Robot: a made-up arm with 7 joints.
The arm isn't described. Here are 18 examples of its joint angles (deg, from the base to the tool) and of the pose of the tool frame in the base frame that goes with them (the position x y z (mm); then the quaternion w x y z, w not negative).
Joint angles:
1: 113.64 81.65 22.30 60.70 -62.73 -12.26 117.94
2: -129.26 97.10 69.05 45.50 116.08 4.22 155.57
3: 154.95 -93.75 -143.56 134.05 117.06 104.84 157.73
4: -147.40 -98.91 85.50 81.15 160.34 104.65 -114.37
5: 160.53 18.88 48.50 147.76 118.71 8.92 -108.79
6: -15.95 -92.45 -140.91 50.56 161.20 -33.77 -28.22
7: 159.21 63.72 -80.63 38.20 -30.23 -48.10 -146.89
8: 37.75 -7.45 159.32 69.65 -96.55 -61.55 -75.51
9: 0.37 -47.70 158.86 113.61 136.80 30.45 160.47
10: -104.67 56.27 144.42 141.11 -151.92 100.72 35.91
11: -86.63 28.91 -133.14 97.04 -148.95 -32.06 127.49
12: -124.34 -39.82 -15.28 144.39 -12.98 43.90 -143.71
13: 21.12 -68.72 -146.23 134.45 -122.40 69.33 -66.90
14: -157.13 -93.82 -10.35 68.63 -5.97 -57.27 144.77
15: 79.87 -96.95 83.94 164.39 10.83 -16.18 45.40
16: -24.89 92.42 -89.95 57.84 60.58 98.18 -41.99
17: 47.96 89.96 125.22 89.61 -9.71 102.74 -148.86
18: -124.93 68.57 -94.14 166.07 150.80 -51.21 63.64
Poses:
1: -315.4 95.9 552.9 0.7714 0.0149 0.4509 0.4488
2: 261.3 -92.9 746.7 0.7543 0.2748 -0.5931 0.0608
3: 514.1 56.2 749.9 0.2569 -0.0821 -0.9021 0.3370
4: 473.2 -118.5 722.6 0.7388 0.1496 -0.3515 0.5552
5: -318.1 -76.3 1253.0 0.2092 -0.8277 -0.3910 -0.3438
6: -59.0 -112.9 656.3 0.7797 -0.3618 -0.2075 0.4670
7: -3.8 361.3 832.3 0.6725 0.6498 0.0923 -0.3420
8: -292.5 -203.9 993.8 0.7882 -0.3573 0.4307 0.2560
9: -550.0 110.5 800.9 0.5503 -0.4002 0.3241 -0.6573
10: -12.7 -390.9 1214.6 0.5373 -0.2198 -0.4026 -0.7078
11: -314.8 40.2 1090.6 0.1962 -0.4231 0.2828 -0.8382
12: 8.5 198.4 1361.4 0.3919 -0.4219 0.7696 -0.2758
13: -518.5 -246.7 838.7 0.6317 0.2775 0.6638 -0.2887
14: 267.2 202.4 1125.0 0.3647 -0.1638 -0.8358 0.3763
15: -96.3 -498.0 804.3 0.7760 -0.4818 -0.2200 -0.3426
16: -142.3 -244.7 722.1 0.5433 0.2624 0.1585 -0.7816
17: -190.0 292.8 1012.2 0.8419 -0.3862 0.2395 -0.2909
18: -308.2 -130.4 1016.7 0.3182 0.4251 0.8435 -0.0804
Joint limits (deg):
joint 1: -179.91..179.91
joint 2: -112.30..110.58
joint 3: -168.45..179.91
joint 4: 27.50..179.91
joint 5: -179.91..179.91
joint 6: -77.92..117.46
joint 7: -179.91..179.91
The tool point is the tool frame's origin. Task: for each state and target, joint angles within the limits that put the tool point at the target. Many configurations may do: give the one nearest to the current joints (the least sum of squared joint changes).
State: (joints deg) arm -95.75 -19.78 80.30 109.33 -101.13 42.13 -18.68
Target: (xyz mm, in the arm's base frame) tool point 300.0 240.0 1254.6
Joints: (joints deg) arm -80.58 -26.12 82.04 119.98 -101.36 41.24 -20.22
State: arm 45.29 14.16 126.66 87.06 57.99 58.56 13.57
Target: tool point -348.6 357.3 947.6
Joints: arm 8.51 -15.59 113.29 81.78 58.66 52.79 18.40
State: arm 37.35 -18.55 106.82 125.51 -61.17 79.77 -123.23
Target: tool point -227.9 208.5 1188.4
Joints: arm 42.07 -16.97 96.13 123.95 -55.00 113.94 -120.24
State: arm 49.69 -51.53 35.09 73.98 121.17 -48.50 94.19
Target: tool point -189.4 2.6 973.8
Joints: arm 66.02 -73.28 61.22 66.93 138.61 -72.32 96.30
